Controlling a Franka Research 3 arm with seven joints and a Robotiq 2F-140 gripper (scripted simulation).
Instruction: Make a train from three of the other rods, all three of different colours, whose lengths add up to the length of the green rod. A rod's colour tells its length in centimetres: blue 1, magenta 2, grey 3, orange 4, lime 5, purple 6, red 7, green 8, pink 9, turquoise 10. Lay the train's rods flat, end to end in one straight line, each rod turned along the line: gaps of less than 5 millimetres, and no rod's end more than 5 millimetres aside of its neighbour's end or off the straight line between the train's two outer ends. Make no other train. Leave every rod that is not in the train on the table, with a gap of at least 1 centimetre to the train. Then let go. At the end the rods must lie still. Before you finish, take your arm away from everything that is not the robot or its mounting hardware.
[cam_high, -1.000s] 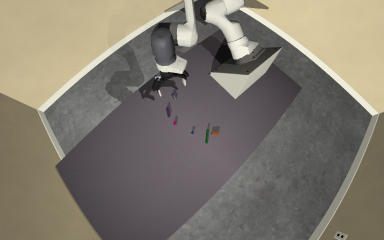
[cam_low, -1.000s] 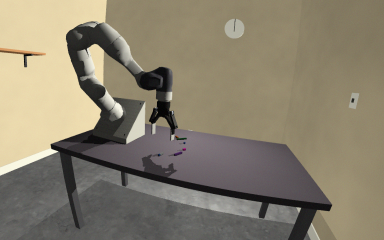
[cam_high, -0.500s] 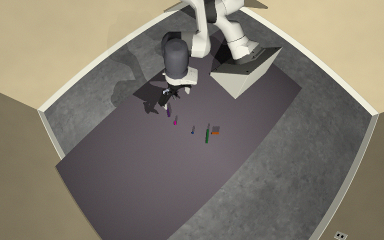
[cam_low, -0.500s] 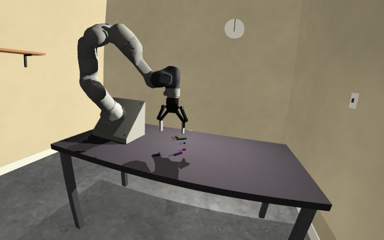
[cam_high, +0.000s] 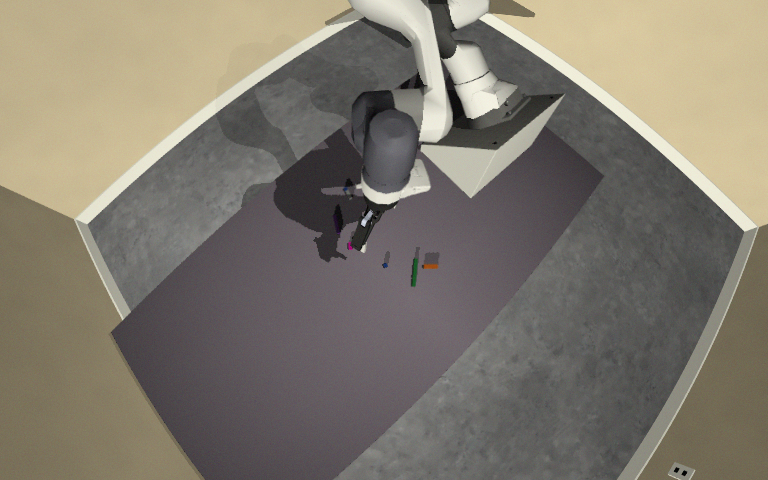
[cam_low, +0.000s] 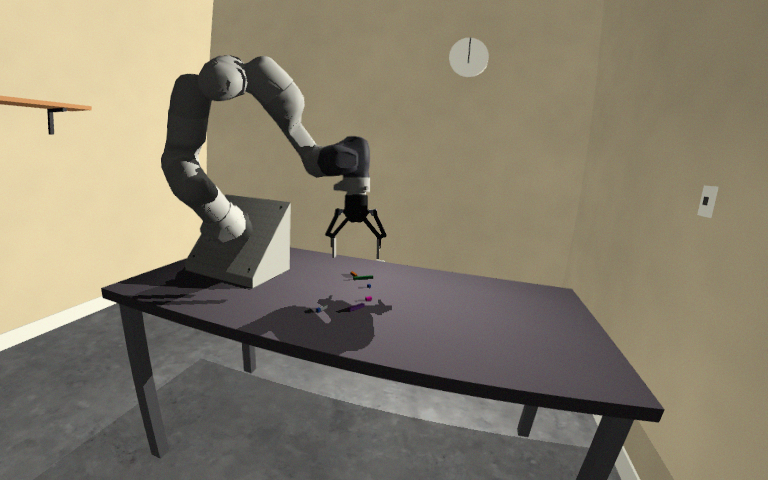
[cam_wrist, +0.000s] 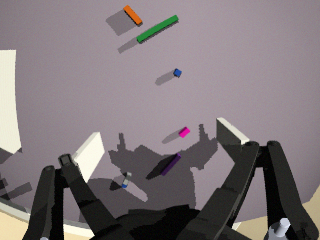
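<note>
Now: the orange rod 70 mm behind my hand, 160 mm to the left of it and 130 mm below it. Also, from my hand: purple rod 60 mm ahead, 120 mm to the right, 130 mm below; then green rod 20 mm behind, 140 mm to the left, 130 mm below; then magenta rod 70 mm ahead, 40 mm to the right, 130 mm below.
</note>
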